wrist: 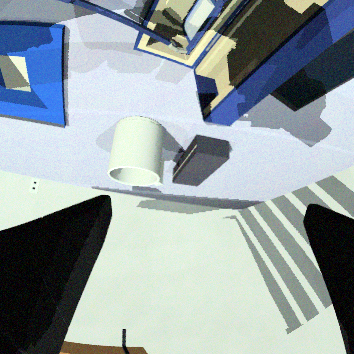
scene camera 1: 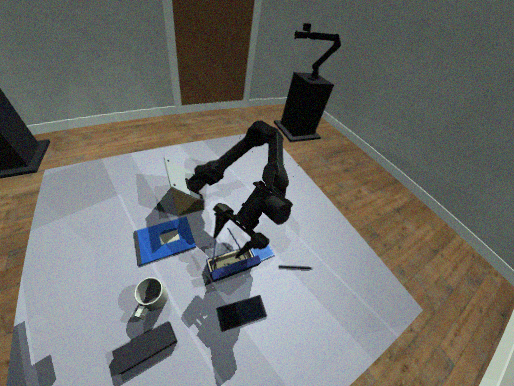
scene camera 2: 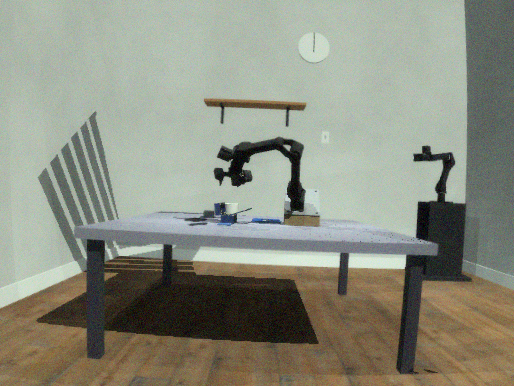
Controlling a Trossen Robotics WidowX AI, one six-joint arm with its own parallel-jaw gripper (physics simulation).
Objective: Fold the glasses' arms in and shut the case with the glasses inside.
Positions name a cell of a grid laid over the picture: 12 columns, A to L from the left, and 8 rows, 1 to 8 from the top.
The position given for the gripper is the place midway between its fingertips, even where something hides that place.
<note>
The table carries a white mug (wrist: E4), a blue book (scene camera 1: D6), a dark tablet (scene camera 1: F7) and a dark box (scene camera 1: C8). Also in view: the gripper (scene camera 1: F6) and a glasses (wrist: G1).
The dark tablet also shows in the wrist view (wrist: K2). The dark box is seen too in the wrist view (wrist: G4). The blue book also shows in the wrist view (wrist: B3).
</note>
